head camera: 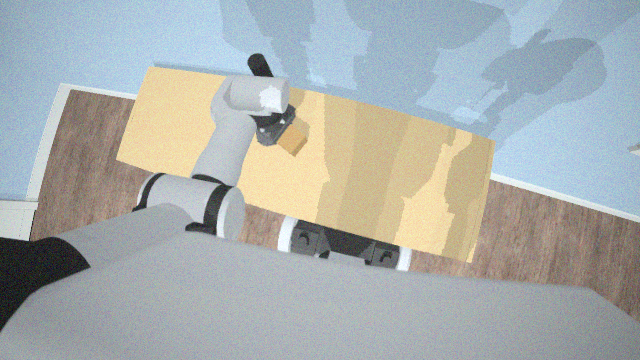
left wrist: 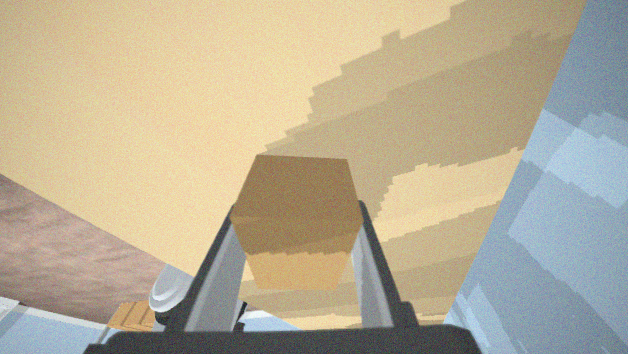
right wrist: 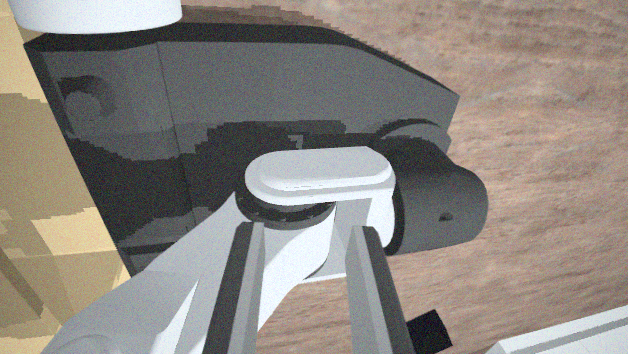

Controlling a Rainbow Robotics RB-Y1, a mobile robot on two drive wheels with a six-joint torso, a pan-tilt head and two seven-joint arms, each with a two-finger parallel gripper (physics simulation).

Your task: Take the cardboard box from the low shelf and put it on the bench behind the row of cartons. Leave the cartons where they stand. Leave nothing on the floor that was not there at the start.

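Where they show: left gripper, fingertip midpoint: [head camera: 281,132] [left wrist: 299,210]; right gripper, fingertip midpoint: [right wrist: 306,241]; robot's base, link origin: [head camera: 345,244].
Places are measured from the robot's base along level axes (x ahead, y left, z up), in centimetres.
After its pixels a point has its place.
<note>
The small brown cardboard box [head camera: 292,141] @(y 21.3, x 30.6, z 66.2 cm) [left wrist: 300,187] @(y 27.6, x 34.1, z 64.1 cm) is between the fingers of my left gripper [head camera: 281,129] @(y 25.6, x 33.0, z 63.9 cm) [left wrist: 299,210] @(y 25.6, x 33.0, z 63.9 cm), which is shut on it with a finger against each side. The box is over the pale wooden top [head camera: 360,165] @(y 2.4, x 29.1, z 61.1 cm) [left wrist: 150,100] @(y 34.1, x 27.9, z 61.1 cm); whether it touches the top is not clear. I cannot tell whether this top is the low shelf or the bench. My right gripper [right wrist: 306,241] @(y -24.4, x -19.0, z 53.4 cm) is partly open and empty, apart from the box, above the robot's own base. The row of cartons cannot be made out for certain.
A blue wall [head camera: 100,45] @(y 105.4, x 53.2, z 69.9 cm) [left wrist: 560,200] @(y 16.3, x 51.7, z 61.8 cm) runs behind the wooden top. Brown floor [head camera: 550,235] @(y -113.6, x 26.9, z 0.1 cm) [right wrist: 550,150] @(y 10.8, x -113.3, z 0.1 cm) lies at its sides. My base [head camera: 350,242] @(y -1.6, x 3.5, z 19.1 cm) [right wrist: 275,85] @(y -16.6, x -22.6, z 17.0 cm) is close to the top's near edge. A brown lined object [left wrist: 134,316] @(y -135.5, x -284.4, z 18.2 cm) shows partly at the lower left of the left wrist view.
</note>
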